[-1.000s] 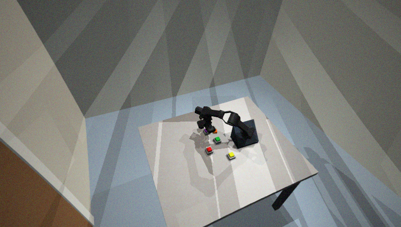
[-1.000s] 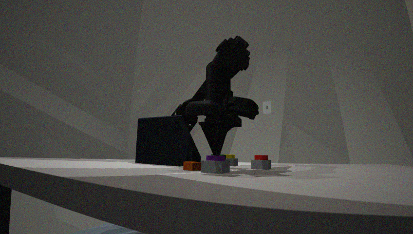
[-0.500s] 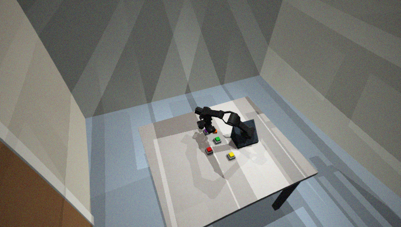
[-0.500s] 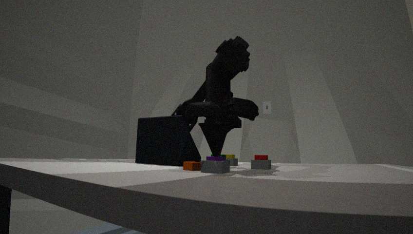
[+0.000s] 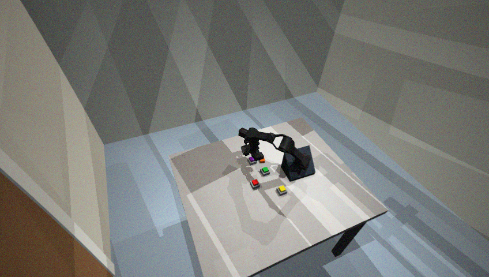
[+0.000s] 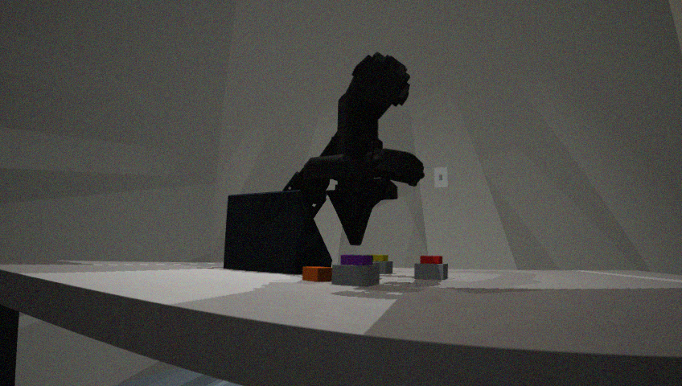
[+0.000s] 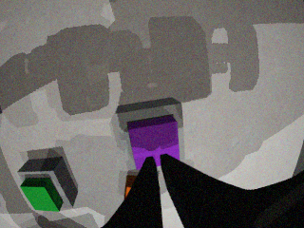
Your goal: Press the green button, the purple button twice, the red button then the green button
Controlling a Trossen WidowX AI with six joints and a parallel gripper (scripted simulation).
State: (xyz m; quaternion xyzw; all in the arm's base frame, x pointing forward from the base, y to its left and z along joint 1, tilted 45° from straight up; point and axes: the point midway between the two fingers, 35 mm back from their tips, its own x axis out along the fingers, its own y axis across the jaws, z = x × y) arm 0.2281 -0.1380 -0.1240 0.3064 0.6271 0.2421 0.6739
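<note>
Now: gripper tip 20 mm above the purple button. From my gripper tip the other things lie so: red button 170 mm to the left, 80 mm ahead, 20 mm below; then green button 110 mm to the left, 30 mm behind, 20 mm below; then small orange block 60 mm behind, 40 mm below, 20 mm to the left.
</note>
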